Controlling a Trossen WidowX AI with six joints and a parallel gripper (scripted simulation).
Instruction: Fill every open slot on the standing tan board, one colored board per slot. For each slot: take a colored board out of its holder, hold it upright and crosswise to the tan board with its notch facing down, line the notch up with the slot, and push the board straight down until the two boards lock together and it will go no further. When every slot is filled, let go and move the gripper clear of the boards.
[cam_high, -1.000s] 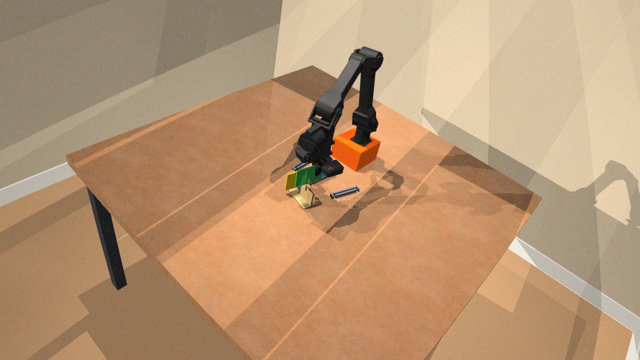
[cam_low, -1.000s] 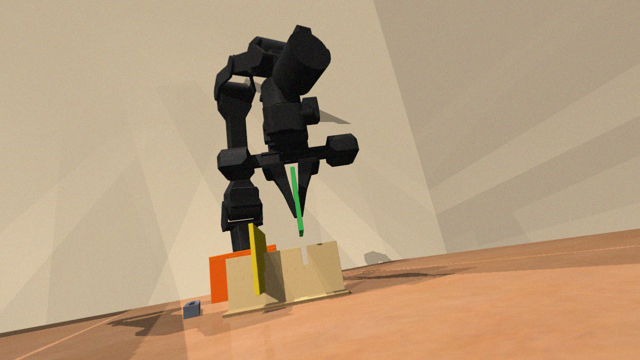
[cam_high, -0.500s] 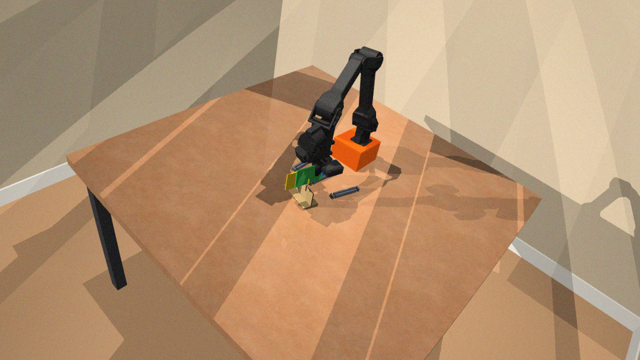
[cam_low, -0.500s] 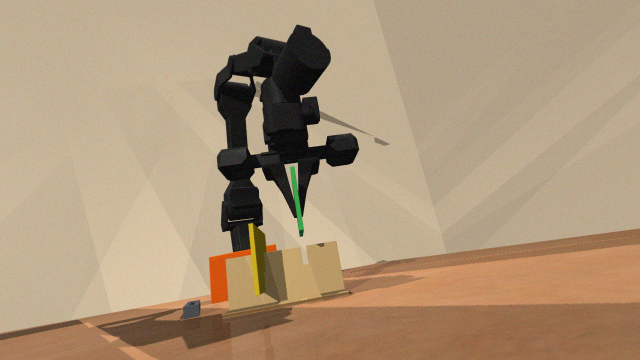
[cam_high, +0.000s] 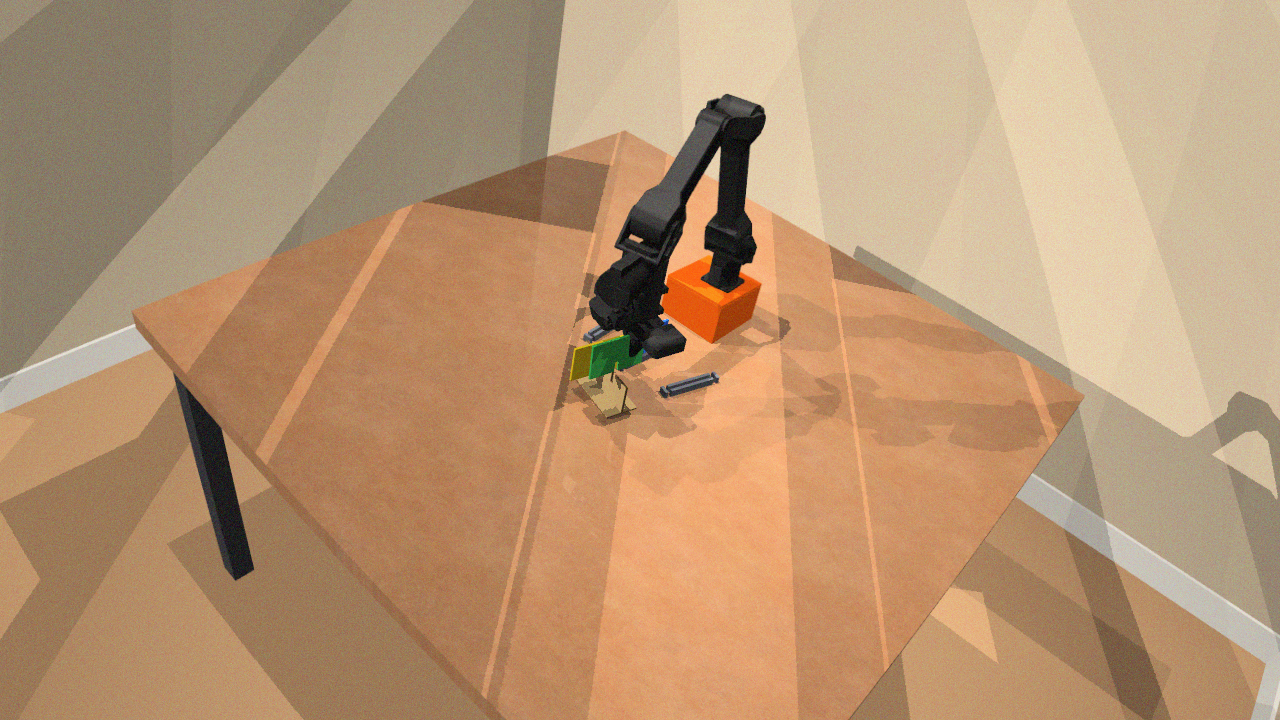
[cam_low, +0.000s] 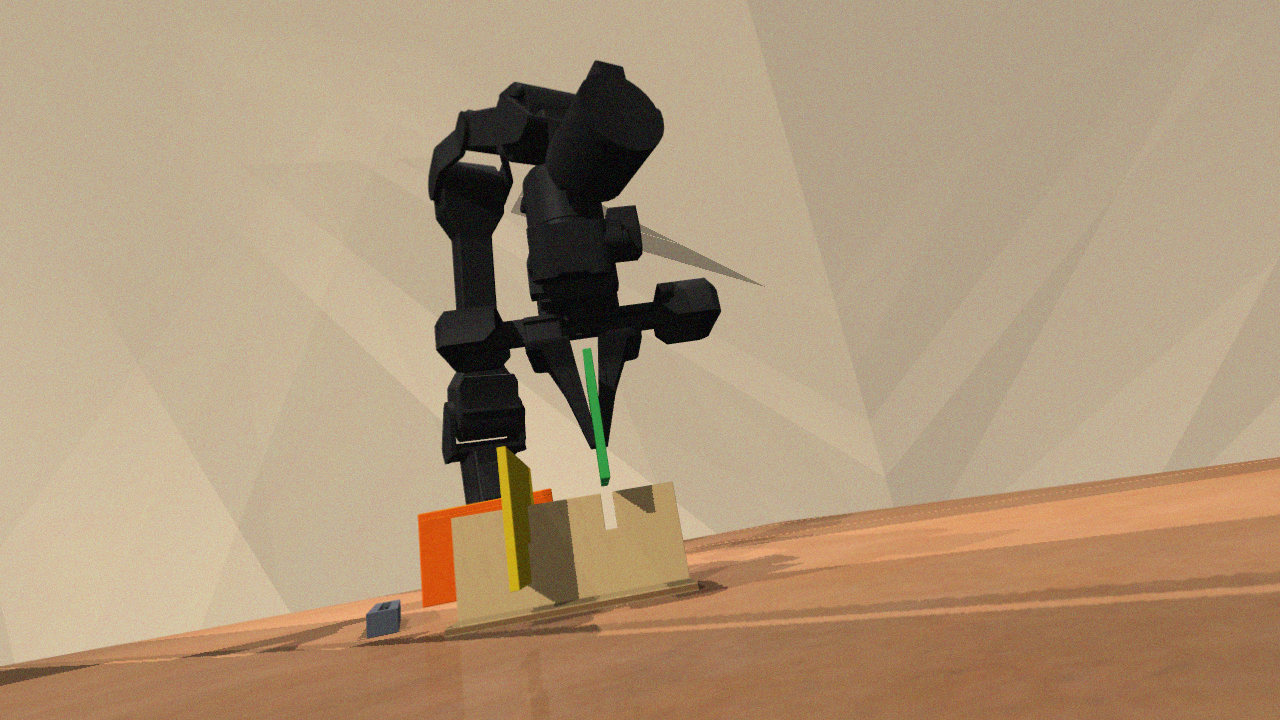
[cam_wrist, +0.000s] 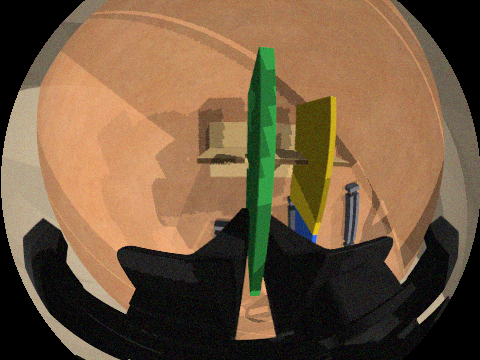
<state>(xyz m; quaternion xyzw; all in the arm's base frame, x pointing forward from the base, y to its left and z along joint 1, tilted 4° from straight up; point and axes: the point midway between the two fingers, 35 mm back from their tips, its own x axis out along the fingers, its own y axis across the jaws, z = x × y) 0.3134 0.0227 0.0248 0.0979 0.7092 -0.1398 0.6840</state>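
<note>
Right now the tan board is 7 cm below my gripper tip, 3 cm to the right of it and 2 cm ahead of it. Also, from my gripper tip: blue board (10 cm behind, 6 cm below, 4 cm to the right); then green board (3 cm ahead, 1 cm to the right); then yellow board (6 cm to the right, 5 cm below, 1 cm ahead).
</note>
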